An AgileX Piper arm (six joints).
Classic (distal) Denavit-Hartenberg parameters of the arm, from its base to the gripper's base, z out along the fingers. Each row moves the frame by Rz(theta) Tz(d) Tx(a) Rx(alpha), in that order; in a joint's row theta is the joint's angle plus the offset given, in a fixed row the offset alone. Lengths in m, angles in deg.
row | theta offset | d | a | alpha
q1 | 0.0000 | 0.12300 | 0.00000 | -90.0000
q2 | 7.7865 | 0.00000 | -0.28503 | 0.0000
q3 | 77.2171 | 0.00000 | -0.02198 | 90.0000
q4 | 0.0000 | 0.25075 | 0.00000 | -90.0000
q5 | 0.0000 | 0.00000 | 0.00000 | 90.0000
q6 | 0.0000 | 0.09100 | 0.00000 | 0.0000
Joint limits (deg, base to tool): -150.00..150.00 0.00..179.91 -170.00..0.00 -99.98..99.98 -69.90..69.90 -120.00..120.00
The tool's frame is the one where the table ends.
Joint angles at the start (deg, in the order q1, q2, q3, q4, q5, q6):
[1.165, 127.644, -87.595, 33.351, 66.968, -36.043]
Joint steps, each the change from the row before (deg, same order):
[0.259, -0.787, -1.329, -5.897, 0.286, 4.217]
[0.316, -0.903, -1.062, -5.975, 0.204, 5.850]
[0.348, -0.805, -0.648, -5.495, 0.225, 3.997]
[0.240, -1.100, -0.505, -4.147, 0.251, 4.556]
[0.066, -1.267, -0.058, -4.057, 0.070, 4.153]
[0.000, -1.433, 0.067, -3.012, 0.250, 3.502]
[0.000, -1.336, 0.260, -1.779, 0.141, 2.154]
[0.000, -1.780, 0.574, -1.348, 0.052, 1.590]
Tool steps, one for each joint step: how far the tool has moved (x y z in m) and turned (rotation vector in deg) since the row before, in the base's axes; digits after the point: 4 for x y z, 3 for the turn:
[0.0017, -0.0055, 0.0070, -5.321, -0.022, -0.021]
[0.0013, -0.0056, 0.0074, -5.721, 0.301, -1.815]
[0.0003, -0.0051, 0.0061, -5.149, -0.224, -0.614]
[0.0002, -0.0041, 0.0087, -4.048, -0.503, -2.134]
[-0.0008, -0.0054, 0.0085, -3.924, -0.762, -2.152]
[-0.0016, -0.0045, 0.0096, -2.900, -0.884, -2.136]
[-0.0021, -0.0027, 0.0083, -1.689, -0.871, -1.395]
[-0.0035, -0.0021, 0.0102, -1.242, -1.147, -1.048]

